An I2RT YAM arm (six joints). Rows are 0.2 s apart.
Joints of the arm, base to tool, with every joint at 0 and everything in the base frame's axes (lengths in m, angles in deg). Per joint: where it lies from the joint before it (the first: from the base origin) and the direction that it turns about. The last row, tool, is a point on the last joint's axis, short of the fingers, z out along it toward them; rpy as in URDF.
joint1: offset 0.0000 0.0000 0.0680 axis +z
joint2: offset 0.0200 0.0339 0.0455 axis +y
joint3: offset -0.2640 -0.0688 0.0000 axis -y
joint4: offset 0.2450 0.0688 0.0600 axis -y
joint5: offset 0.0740 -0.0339 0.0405 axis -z
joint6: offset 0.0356 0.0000 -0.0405 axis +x
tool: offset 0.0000 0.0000 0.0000 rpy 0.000 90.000 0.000
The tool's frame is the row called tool.
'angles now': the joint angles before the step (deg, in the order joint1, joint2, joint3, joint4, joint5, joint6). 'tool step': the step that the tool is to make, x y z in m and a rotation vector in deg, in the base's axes. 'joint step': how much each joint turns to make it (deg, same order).
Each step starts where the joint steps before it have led.
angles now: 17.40, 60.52, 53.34, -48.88, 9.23, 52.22
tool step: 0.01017, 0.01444, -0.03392, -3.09, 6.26, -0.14
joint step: 3.25, 6.01, -2.96, 1.58, 2.47, 2.52
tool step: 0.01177, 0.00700, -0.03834, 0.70, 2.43, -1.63
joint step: 0.53, 5.52, -4.85, 7.83, -0.45, 2.66
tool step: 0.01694, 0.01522, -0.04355, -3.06, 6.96, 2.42
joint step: 1.85, 11.44, -0.52, 4.48, 0.00, -0.62
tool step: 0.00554, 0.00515, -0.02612, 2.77, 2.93, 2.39
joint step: 0.00, 5.18, -1.68, 5.46, -4.21, -1.31
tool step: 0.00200, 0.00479, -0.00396, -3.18, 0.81, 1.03
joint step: 1.14, 2.03, 1.14, -1.05, 2.54, -0.53
